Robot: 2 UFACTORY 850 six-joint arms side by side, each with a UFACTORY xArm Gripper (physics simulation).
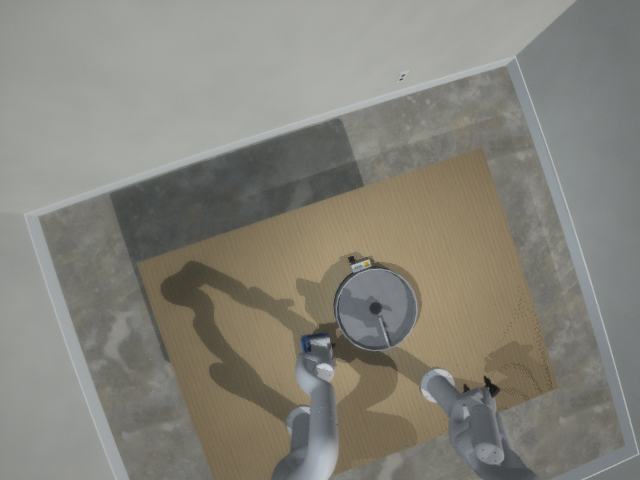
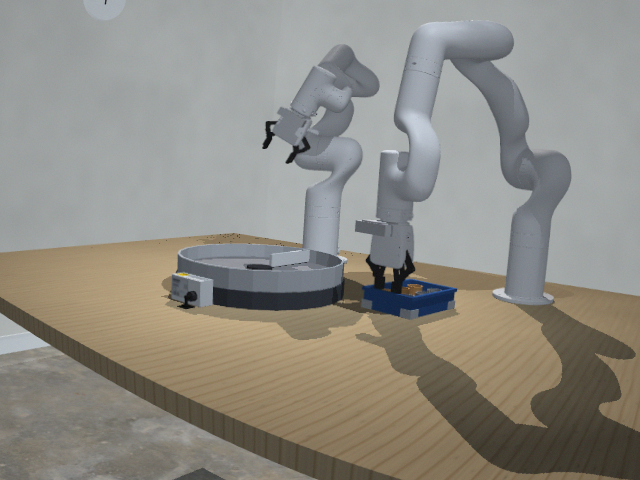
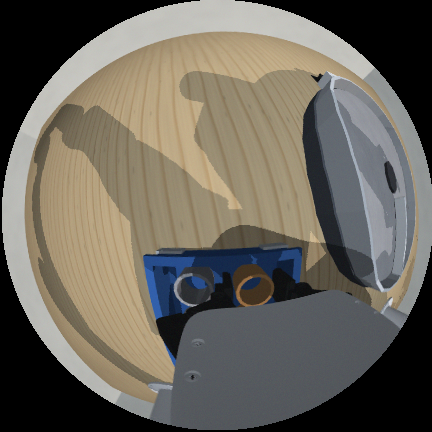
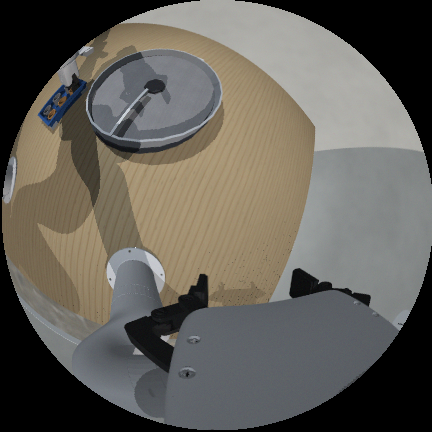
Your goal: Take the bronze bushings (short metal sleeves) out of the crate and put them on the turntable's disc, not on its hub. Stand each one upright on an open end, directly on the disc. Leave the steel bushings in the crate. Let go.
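Note:
The blue crate (image 1: 305,345) (image 2: 436,305) (image 3: 225,258) holds steel and bronze bushings. A bronze bushing (image 3: 246,272) stands beside a steel bushing (image 3: 203,274) in the end row; more bronze bushings (image 4: 61,101) (image 2: 414,286) stand farther along. My left gripper (image 2: 388,285) (image 3: 250,283) is open, its fingers down at the crate on both sides of the end bronze bushing; its fingertips are partly hidden. My right gripper (image 1: 478,385) (image 2: 277,153) (image 4: 251,286) is open and empty, high above the table. The turntable's disc (image 1: 395,291) (image 4: 185,100) shows no bushing on it.
The turntable has a raised rim (image 2: 310,273), a dark hub (image 1: 375,307) (image 4: 155,86) and a light bar (image 1: 384,330) (image 2: 289,257) from near the hub to the rim. A control box (image 1: 360,265) (image 2: 191,289) stands at its outer side. The crate is close beside the turntable.

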